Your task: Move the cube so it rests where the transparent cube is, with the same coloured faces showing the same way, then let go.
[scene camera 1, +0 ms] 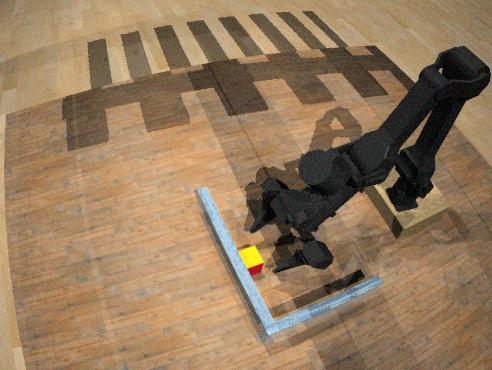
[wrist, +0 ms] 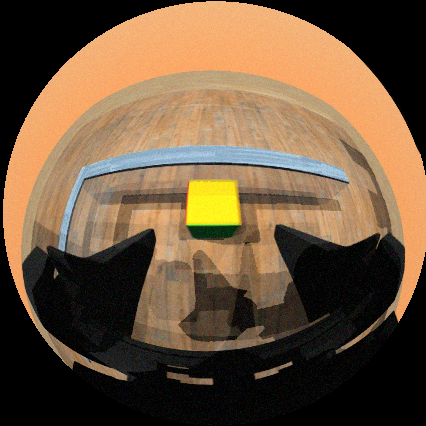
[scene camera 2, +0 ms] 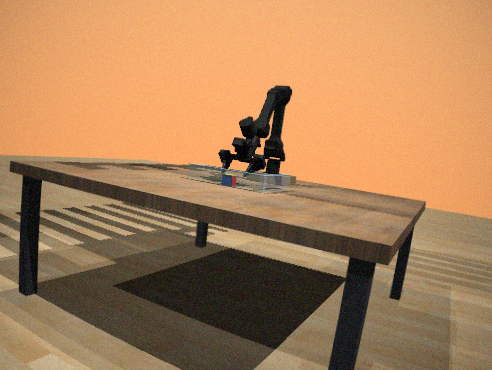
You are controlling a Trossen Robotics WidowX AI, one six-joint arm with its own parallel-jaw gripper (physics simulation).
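Seen in the pictures: gripper, fingertip midpoint: (scene camera 1: 262,251) (wrist: 215,233); arm's base, origin of the base link: (scene camera 1: 401,198) (scene camera 2: 272,173).
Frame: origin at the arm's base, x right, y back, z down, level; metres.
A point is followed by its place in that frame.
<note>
The cube (scene camera 1: 251,257) @(y -0.371, x -0.064, z 0.001 m) (scene camera 2: 229,180) (wrist: 213,202) @(y -0.372, x -0.061, z 0.002 m) sits flat on the table, close to the inner side of the long low wall. Its yellow face is up. A red side shows in scene camera 1, blue and red sides show in scene camera 2, and a green side faces the gripper in the wrist view. My gripper (scene camera 1: 264,250) @(y -0.349, x -0.056, z 0.002 m) (scene camera 2: 236,170) @(y -0.349, x -0.056, z 0.002 m) (wrist: 215,233) @(y -0.349, x -0.056, z 0.002 m) is wide open with nothing between its fingers. Its fingertips are back from the cube on the arm's side, apart from it. The transparent cube cannot be made out as a separate shape in any view.
The long clear wall with a pale blue top edge (scene camera 1: 222,230) @(y -0.413, x -0.010, z -0.019 m) (wrist: 212,154) @(y -0.402, x -0.067, z -0.018 m) runs past the cube's far side. It meets a shorter wall (scene camera 1: 325,305) @(y -0.278, x -0.197, z -0.019 m) (wrist: 71,215) @(y -0.331, x -0.196, z -0.016 m) at a corner. The arm's tan base block (scene camera 1: 422,216) @(y 0.031, x -0.058, z 0.000 m) stands behind on the wooden table (scene camera 1: 125,210) @(y -0.589, x 0.108, z 0.041 m) (scene camera 2: 320,215) @(y -0.570, x -0.538, z 0.041 m).
</note>
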